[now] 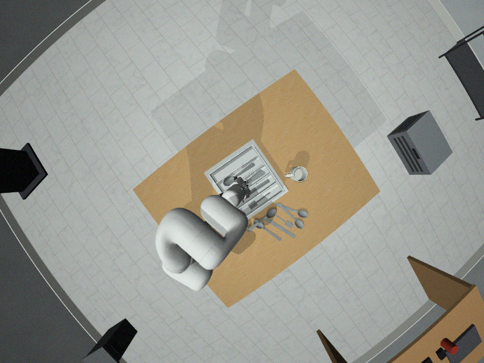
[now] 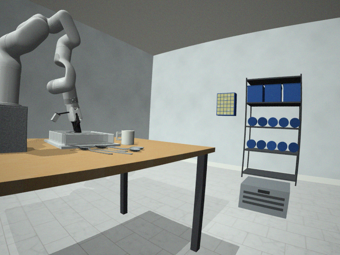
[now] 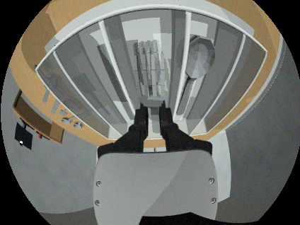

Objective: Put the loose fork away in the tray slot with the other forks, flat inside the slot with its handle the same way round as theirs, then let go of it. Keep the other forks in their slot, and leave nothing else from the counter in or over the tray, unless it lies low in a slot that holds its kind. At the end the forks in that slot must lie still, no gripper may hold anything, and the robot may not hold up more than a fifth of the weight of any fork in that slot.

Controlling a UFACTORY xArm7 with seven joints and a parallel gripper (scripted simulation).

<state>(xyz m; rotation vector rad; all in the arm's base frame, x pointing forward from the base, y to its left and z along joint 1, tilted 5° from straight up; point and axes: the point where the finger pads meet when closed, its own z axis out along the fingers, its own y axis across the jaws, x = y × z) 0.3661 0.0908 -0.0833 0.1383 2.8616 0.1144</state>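
My hand is 2 cm short of the tray and 3 cm above it. Round my hand: white mug: 27 cm ahead, 14 cm to the right, 4 cm below.
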